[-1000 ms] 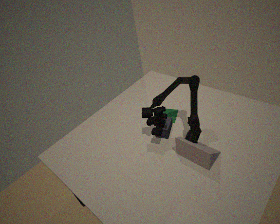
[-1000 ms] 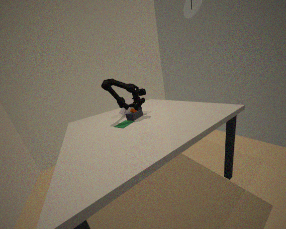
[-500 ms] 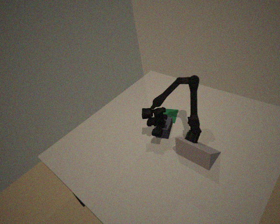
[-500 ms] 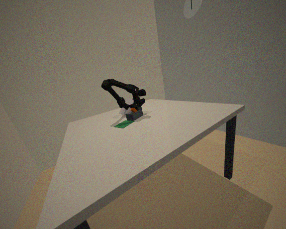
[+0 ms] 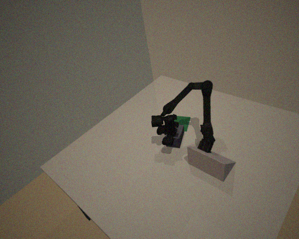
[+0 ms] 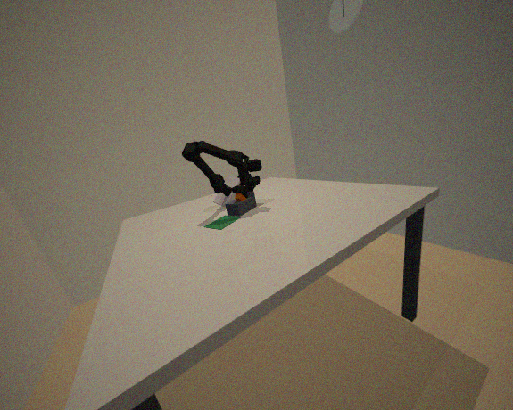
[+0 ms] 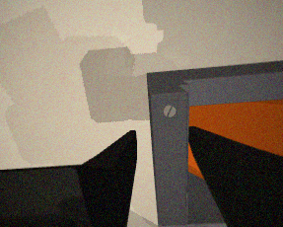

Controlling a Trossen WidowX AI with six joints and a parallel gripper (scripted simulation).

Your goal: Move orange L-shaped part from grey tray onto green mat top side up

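The orange L-shaped part is 50 mm to the right of my gripper tip, 20 mm ahead of it and 10 mm above it. From my gripper tip the other things lie so: green mat (200 mm to the right, 90 mm ahead, 50 mm below).
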